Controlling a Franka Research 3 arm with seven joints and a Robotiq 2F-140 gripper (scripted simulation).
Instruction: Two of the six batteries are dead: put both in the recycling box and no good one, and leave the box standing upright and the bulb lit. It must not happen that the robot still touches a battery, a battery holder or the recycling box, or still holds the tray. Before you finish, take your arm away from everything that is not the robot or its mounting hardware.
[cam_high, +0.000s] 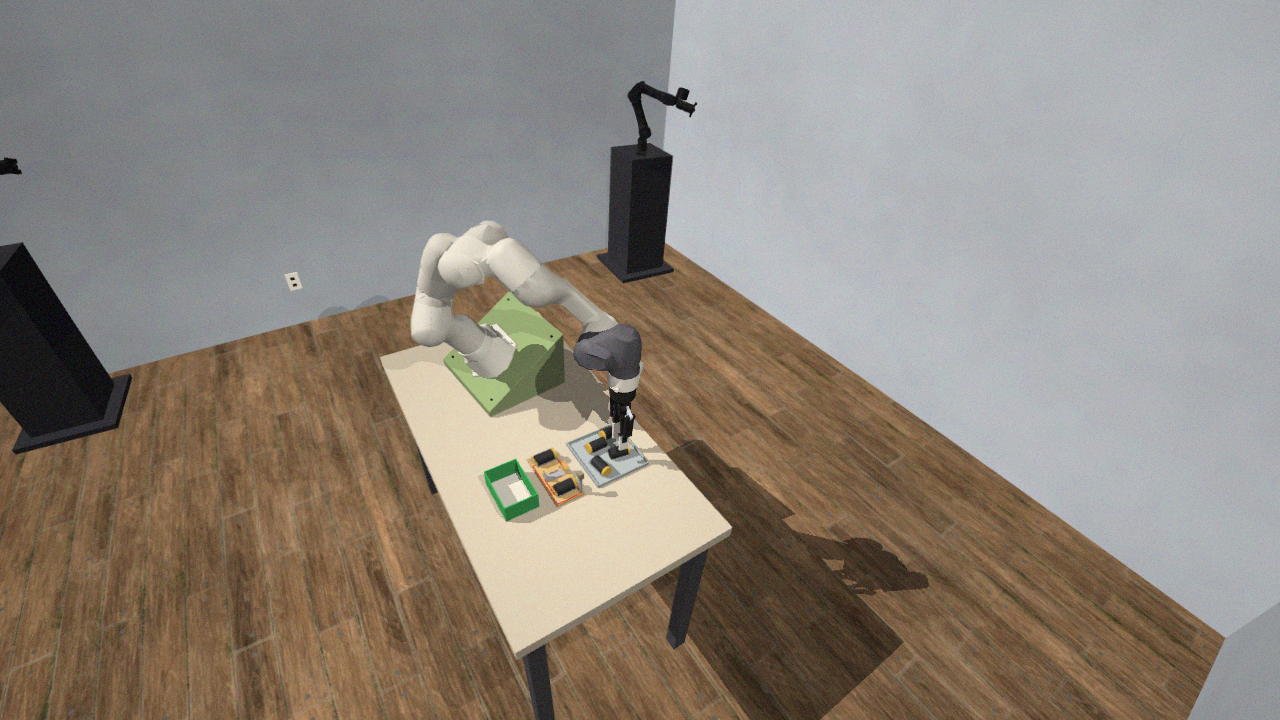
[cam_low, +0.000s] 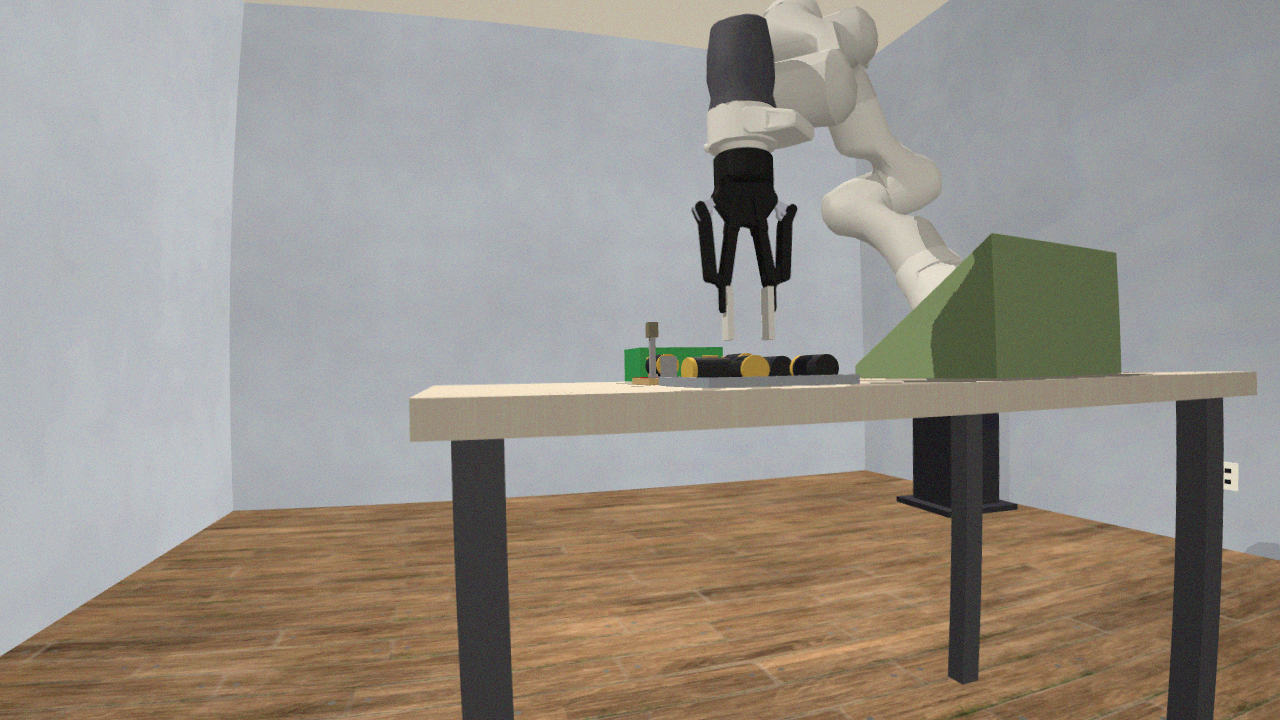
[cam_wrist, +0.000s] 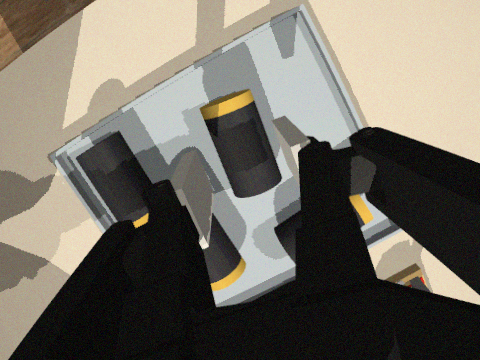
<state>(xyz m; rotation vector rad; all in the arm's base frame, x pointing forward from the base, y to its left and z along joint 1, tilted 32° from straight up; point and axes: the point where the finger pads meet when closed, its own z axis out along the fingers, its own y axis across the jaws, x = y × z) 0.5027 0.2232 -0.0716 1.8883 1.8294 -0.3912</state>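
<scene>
Now: the grey tray 80 mm below my hand, 30 mm to the right of it and 20 mm behind it. Round my hand: battery holder 210 mm to the right, 80 mm below; then green recycling box 350 mm to the right, 70 mm below; then bulb post 170 mm to the right, 80 mm ahead, 50 mm below.
</scene>
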